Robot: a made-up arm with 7 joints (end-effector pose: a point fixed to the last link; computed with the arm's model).
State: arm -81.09 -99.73 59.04 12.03 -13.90 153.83 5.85
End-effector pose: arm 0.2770 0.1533 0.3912 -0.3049 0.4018 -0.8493 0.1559
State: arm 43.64 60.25 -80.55 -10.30 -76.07 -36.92 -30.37
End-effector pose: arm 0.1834 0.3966 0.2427 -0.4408 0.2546 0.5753 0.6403
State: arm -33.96 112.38 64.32 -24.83 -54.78 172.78 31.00
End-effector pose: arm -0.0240 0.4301 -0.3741 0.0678 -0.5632 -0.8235 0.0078
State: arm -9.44 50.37 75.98 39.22 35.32 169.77 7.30
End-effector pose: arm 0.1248 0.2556 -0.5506 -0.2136 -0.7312 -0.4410 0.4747
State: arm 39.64 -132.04 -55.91 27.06 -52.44 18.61 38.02
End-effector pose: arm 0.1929 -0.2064 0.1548 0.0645 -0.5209 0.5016 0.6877
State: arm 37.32 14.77 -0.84 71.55 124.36 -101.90 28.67
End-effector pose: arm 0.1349 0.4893 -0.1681 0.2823 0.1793 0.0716 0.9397
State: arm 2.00 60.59 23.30 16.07 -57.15 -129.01 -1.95
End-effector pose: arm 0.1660 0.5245 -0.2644 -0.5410 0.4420 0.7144 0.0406
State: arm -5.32 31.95 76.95 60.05 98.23 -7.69 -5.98
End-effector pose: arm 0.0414 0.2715 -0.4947 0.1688 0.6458 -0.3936 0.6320
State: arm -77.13 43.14 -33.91 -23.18 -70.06 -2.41 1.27
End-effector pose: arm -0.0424 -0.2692 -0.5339 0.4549 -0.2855 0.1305 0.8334
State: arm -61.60 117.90 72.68 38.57 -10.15 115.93 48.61
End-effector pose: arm -0.1721 0.2947 -0.4881 0.4658 0.3041 0.8241 0.1064
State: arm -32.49 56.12 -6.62 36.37 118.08 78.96 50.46
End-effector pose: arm 0.0421 0.1791 -0.4578 -0.5680 -0.7115 -0.3163 0.2665
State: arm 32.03 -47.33 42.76 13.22 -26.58 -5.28 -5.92
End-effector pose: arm 0.3454 -0.1081 -0.3896 0.3730 -0.2399 0.2187 0.8692
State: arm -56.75 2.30 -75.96 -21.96 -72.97 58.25 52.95
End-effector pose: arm 0.1249 -0.2970 -0.3976 0.0928 -0.2267 0.4021 0.8822
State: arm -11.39 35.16 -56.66 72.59 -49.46 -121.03 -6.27
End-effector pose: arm 0.1914 0.1242 -0.3187 -0.4596 -0.0784 0.7055 0.5338
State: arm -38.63 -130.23 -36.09 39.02 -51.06 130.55 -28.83
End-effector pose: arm 0.2082 -0.0096 0.4122 -0.4062 0.8587 -0.0552 0.3076
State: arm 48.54 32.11 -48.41 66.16 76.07 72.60 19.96
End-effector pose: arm 0.1729 0.4634 0.0220 -0.1266 0.0178 -0.8682 0.4795
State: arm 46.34 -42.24 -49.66 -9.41 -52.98 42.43 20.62
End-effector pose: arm 0.3738 0.1995 -0.2134 0.5744 -0.4748 0.3899 0.5409
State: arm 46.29 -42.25 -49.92 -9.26 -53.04 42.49 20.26
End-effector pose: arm 0.3732 0.1995 -0.2124 0.5766 -0.4749 0.3922 0.5368
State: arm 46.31 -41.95 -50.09 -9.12 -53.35 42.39 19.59
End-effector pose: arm 0.3727 0.2025 -0.2108 0.5812 -0.4763 0.3941 0.5292
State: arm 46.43 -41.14 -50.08 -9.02 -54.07 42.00 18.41
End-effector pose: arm 0.3724 0.2102 -0.2081 0.5893 -0.4798 0.3951 0.5162
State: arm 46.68 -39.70 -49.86 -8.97 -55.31 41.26 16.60
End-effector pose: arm 0.3723 0.2237 -0.2040 0.6015 -0.4858 0.3952 0.4960
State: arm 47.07 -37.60 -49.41 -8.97 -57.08 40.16 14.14
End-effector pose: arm 0.3721 0.2433 -0.1977 0.6172 -0.4944 0.3943 0.4681
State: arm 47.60 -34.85 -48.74 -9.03 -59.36 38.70 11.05
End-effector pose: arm 0.3715 0.2684 -0.1886 0.6357 -0.5053 0.3923 0.4320
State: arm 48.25 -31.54 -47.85 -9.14 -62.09 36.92 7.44
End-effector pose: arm 0.3702 0.2981 -0.1761 0.6550 -0.5182 0.3894 0.3884
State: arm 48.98 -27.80 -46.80 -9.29 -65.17 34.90 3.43
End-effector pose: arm 0.3677 0.3305 -0.1600 0.6731 -0.5324 0.3858 0.3386
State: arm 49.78 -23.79 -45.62 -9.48 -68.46 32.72 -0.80
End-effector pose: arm 0.3638 0.3640 -0.1402 0.6885 -0.5471 0.3817 0.2845
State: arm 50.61 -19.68 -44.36 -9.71 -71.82 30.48 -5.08
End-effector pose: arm 0.3585 0.3968 -0.1175 0.6999 -0.5617 0.3774 0.2287
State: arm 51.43 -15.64 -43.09 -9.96 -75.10 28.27 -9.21
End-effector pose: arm 0.3520 0.4271 -0.0930 0.7068 -0.5755 0.3728 0.1737
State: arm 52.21 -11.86 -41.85 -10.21 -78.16 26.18 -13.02
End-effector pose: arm 0.3447 0.4538 -0.0681 0.7095 -0.5881 0.3684 0.1225
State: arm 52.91 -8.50 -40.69 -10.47 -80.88 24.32 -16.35
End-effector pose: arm 0.3374 0.4762 -0.0447 0.7088 -0.5989 0.3645 0.0779
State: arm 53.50 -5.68 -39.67 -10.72 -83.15 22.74 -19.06
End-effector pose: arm 0.3307 0.4938 -0.0242 0.7061 -0.6078 0.3609 0.0414
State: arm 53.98 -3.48 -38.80 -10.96 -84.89 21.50 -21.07
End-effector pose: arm 0.3252 0.5071 -0.0077 0.7029 -0.6146 0.3578 0.0144
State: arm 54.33 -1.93 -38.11 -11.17 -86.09 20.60 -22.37
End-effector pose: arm 0.3212 0.5162 0.0040 -0.7002 0.6194 -0.3551 0.0033
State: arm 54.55 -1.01 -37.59 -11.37 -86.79 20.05 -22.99
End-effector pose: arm 0.3191 0.5219 0.0107 -0.6986 0.6222 -0.3531 0.0117
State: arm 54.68 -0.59 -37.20 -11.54 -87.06 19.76 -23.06
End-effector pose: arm 0.3185 0.5249 0.0135 -0.6982 0.6236 -0.3514 0.0130
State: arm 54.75 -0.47 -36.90 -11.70 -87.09 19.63 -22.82
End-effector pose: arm 0.3187 0.5263 0.0139 -0.6985 0.6241 -0.3500 0.0102
